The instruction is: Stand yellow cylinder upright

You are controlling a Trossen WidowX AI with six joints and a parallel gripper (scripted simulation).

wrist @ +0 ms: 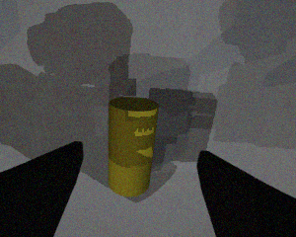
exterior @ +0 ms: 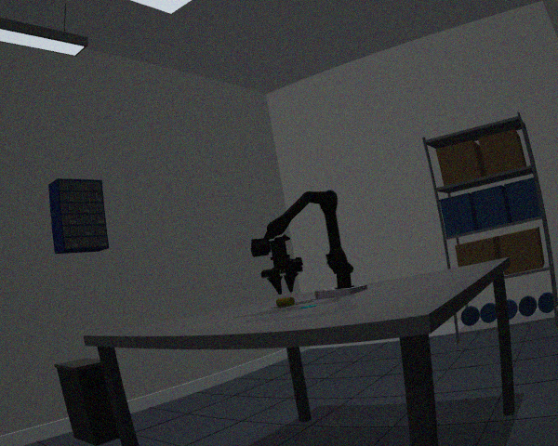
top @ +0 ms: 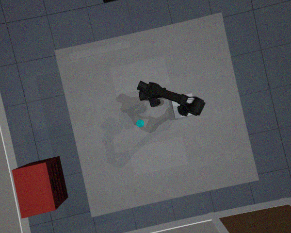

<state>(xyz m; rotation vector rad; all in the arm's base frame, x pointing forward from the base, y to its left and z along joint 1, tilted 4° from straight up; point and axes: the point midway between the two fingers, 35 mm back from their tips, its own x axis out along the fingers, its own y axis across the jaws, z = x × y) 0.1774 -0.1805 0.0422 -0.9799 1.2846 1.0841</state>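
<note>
Right now my gripper tip is 10 mm past the yellow tall cylinder, 10 mm to the left of it and 30 mm above it. The rest, counted from my gripper tip: cyan circle (160 mm ahead, 160 mm to the left, 50 mm below).
</note>
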